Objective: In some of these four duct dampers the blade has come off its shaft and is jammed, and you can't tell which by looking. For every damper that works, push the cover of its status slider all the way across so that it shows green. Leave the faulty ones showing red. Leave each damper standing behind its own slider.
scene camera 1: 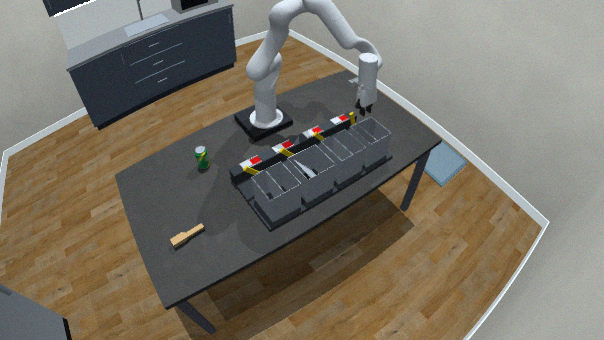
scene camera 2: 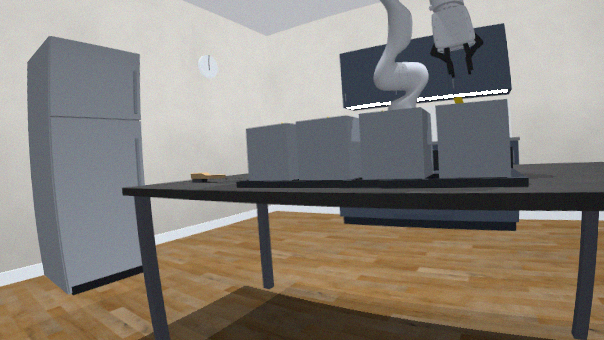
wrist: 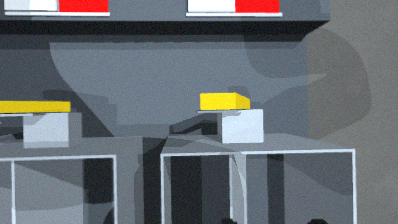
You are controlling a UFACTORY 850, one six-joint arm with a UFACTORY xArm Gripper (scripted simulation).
Labels:
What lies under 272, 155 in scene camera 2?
A damper.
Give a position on a damper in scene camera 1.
312, 157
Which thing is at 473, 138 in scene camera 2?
A damper.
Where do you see a damper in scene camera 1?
At 346, 168

